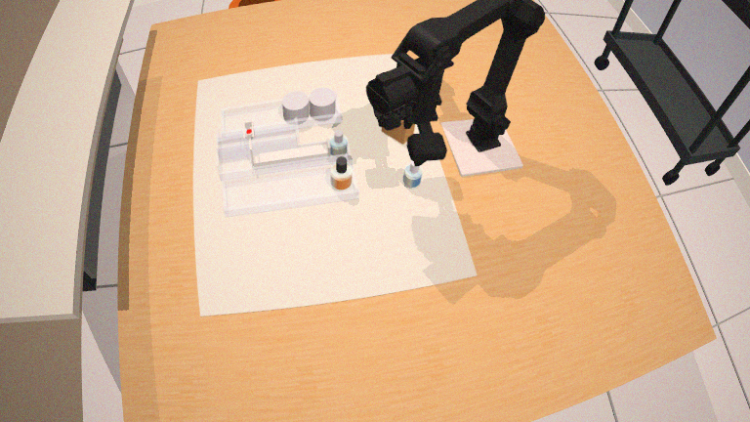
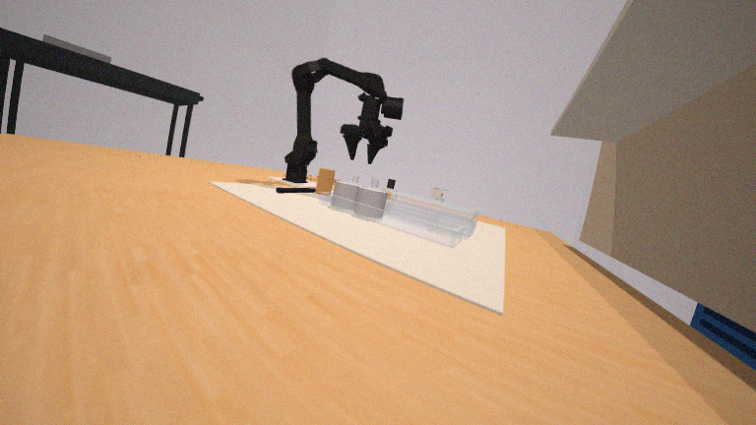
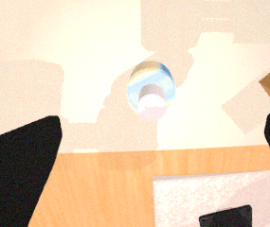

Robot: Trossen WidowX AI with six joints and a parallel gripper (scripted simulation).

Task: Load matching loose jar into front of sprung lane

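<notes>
Right now the cardboard box is 12 cm to the right of my gripper tip, 8 cm below it and 4 cm behind it. The rest, counted from my gripper tip: red mark (28 cm ahead, 18 cm to the right, 4 cm below); black stick (22 cm to the right, 11 cm below, 5 cm behind).
</notes>
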